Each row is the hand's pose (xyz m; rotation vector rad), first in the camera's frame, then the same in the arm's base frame.
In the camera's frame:
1: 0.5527 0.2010 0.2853 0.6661 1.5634 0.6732
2: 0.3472 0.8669 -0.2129 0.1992 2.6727 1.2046
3: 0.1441 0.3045 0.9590 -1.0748 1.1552 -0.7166
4: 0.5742 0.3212 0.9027 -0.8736 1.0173 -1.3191
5: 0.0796 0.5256 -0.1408 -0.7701 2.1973 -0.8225
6: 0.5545 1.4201 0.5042 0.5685 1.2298 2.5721
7: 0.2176 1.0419 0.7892 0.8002 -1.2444 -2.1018
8: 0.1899 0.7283 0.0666 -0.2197 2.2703 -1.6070
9: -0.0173 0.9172 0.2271 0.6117 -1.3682 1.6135
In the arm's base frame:
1: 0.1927 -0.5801 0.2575 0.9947 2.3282 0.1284
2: -0.3001 0.0612 -0.0248 -0.7551 -2.3886 -0.6984
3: 0.4650 -0.3441 0.9658 -1.5388 1.9456 -0.4211
4: 0.6912 -0.4077 0.6009 -1.6135 1.6662 -1.1204
5: -0.4238 -0.2201 0.2896 1.1099 -2.6156 0.7165
6: 0.4080 0.6353 0.1550 -1.7685 -1.5215 -2.0801
7: 0.4053 0.3500 0.6613 -0.2929 -0.9407 -2.0250
8: -0.1860 -0.0209 0.2951 0.7717 -2.0778 1.5190
9: -0.1840 0.2154 0.5154 0.9651 -0.5915 1.1106

